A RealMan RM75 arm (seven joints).
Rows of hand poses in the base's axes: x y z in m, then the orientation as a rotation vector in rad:
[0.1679 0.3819 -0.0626 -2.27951 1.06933 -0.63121]
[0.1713 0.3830 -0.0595 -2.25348 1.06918 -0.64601]
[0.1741 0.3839 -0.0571 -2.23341 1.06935 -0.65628]
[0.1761 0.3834 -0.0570 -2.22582 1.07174 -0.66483]
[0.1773 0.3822 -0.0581 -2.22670 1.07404 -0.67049]
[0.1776 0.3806 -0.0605 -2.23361 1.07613 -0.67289]
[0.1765 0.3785 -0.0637 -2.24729 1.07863 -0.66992]
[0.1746 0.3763 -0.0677 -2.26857 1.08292 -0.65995]
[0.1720 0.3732 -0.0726 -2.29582 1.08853 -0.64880]
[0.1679 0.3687 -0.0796 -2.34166 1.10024 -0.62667]
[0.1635 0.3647 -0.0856 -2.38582 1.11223 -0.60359]
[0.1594 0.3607 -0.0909 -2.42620 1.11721 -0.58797]
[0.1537 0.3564 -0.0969 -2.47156 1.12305 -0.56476]
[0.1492 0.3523 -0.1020 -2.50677 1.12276 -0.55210]
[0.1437 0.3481 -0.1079 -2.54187 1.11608 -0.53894]
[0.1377 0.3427 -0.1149 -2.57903 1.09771 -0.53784]
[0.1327 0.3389 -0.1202 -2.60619 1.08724 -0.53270]
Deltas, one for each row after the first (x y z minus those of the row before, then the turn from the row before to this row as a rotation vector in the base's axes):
[0.0034 0.0011 0.0031 0.01431 -0.02023 -0.00684]
[0.0028 0.0009 0.0024 0.01144 -0.01491 -0.00529]
[0.0020 -0.0005 0.0001 0.00184 -0.00735 -0.00491]
[0.0012 -0.0012 -0.0011 -0.00365 -0.00182 -0.00304]
[0.0003 -0.0016 -0.0024 -0.00694 0.00272 -0.00129]
[-0.0011 -0.0021 -0.0032 -0.00988 0.00896 0.00065]
[-0.0019 -0.0022 -0.0040 -0.01291 0.01691 0.00205]
[-0.0026 -0.0031 -0.0049 -0.01743 0.02074 0.00203]
[-0.0041 -0.0045 -0.0070 -0.02834 0.03727 0.00235]
[-0.0044 -0.0040 -0.0060 -0.02701 0.03682 0.00185]
[-0.0041 -0.0040 -0.0053 -0.02666 0.02867 0.00452]
[-0.0057 -0.0043 -0.0060 -0.02781 0.03516 0.00562]
[-0.0045 -0.0041 -0.0051 -0.02339 0.02288 0.00657]
[-0.0055 -0.0042 -0.0059 -0.02215 0.02136 0.01079]
[-0.0060 -0.0054 -0.0070 -0.02707 0.01273 0.01704]
[-0.0050 -0.0038 -0.0053 -0.01867 0.01243 0.01076]

